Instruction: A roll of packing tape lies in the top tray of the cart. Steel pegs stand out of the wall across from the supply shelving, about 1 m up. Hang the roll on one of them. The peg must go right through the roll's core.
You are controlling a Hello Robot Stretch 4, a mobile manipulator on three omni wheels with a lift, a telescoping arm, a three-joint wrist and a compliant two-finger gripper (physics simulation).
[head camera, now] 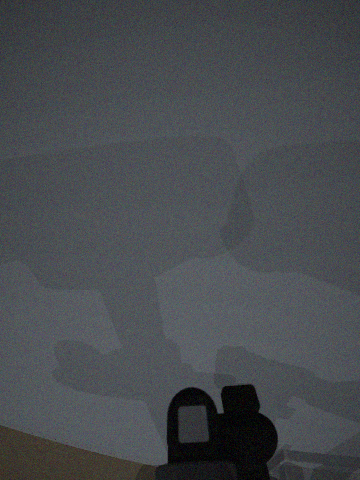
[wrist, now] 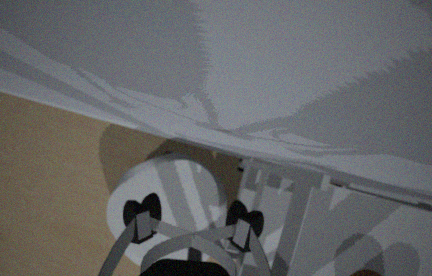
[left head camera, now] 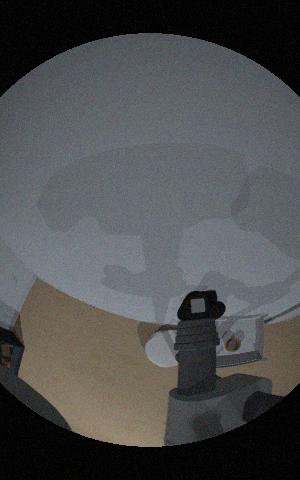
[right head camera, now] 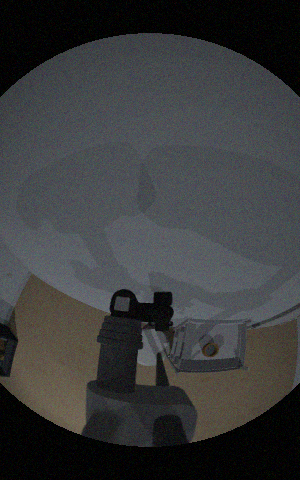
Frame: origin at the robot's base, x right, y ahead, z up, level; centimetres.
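Seen in the pictures: gripper, fingertip midpoint: (wrist: 194,213); robot's base, origin of the base link: (wrist: 172,205) (left head camera: 165,346) (right head camera: 149,345).
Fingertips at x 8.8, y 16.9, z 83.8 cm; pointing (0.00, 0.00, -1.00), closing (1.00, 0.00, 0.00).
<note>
Offsets run from my fingertips to a thing's top centre. "pt": to the spot under its first point.
The roll of packing tape, an orange-brown ring {dz -15.3, dx +32.0, dy -18.0 cm} (left head camera: 233,350) (right head camera: 205,353), lies flat in the top tray of the white cart {pt dz -20.3, dx +40.7, dy -33.1 cm} (left head camera: 242,360) (right head camera: 210,365). A sliver of the roll {pt dz -18.7, dx +31.2, dy -13.3 cm} (wrist: 367,273) shows at the bottom edge of the wrist view. My gripper (wrist: 194,213) is open, with bare space between its fingertips. It points down and stands to the left of the tray, apart from the roll. In the head camera view the wrist hides the fingers. The steel pegs do not show in these views.
A pale wall (head camera: 100,210) with broad robot shadows rises close behind the cart. A white round body (left head camera: 159,350) (wrist: 135,200) is below the gripper, left of the cart. A dark shelf unit (left head camera: 16,350) (right head camera: 11,352) stands at the far left.
</note>
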